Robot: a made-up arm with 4 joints.
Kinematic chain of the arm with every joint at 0, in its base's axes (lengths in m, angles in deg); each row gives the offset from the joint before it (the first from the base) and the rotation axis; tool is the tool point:
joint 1: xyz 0 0 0.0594 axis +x
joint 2: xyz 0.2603 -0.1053 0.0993 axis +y
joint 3: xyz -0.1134 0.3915 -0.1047 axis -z
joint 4: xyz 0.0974 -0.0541 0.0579 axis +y
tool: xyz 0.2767 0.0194 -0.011
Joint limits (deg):
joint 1: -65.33..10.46
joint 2: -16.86..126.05
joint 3: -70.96..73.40
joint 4: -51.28..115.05
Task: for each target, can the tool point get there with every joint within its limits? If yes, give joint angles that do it. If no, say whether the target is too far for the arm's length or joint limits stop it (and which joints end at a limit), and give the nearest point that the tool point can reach.
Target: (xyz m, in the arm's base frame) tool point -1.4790 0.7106 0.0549
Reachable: no: too far | nearest point -0.0618 0.4223 0.0567 | short by 1.446 m
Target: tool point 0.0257 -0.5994 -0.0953
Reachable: no: joint limits stop it (at a limit: joint 1, joint 3) | nearest point 0.1601 -0.1478 -0.1063 | short by 0.471 m
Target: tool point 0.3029 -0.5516 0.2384
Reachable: no: joint limits stop it (at a limit: joint 1, joint 2, joint 3) | nearest point 0.2380 -0.1108 0.2064 | short by 0.447 m
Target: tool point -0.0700 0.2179 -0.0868
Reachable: yes | joints -56.11 72.75 21.40 101.77
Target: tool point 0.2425 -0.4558 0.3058
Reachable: no: joint limits stop it (at a limit: joint 1, joint 2, joint 3) | nearest point 0.2061 -0.1112 0.2315 | short by 0.354 m
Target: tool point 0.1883 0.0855 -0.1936
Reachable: yes | joints -21.63 20.40 26.27 69.04
